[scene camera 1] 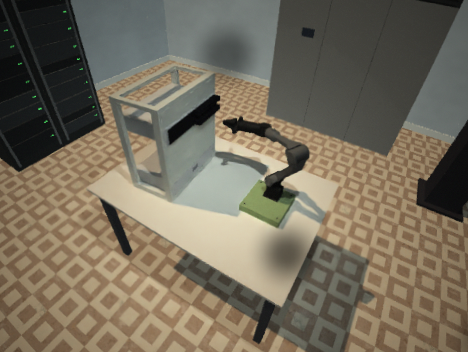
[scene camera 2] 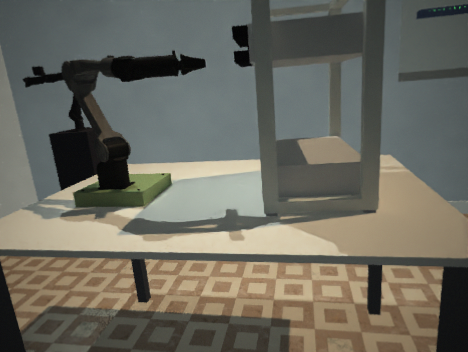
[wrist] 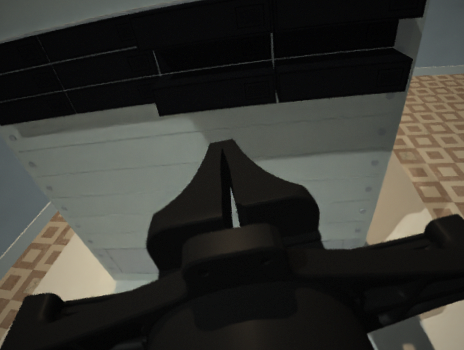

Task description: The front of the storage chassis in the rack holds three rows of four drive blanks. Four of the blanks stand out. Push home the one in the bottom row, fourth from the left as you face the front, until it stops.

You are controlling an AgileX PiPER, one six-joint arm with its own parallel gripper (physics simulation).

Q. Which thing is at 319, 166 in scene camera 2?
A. A pale rack.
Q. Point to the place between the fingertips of my gripper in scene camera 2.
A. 205, 63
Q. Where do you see a pale rack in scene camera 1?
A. At 181, 119
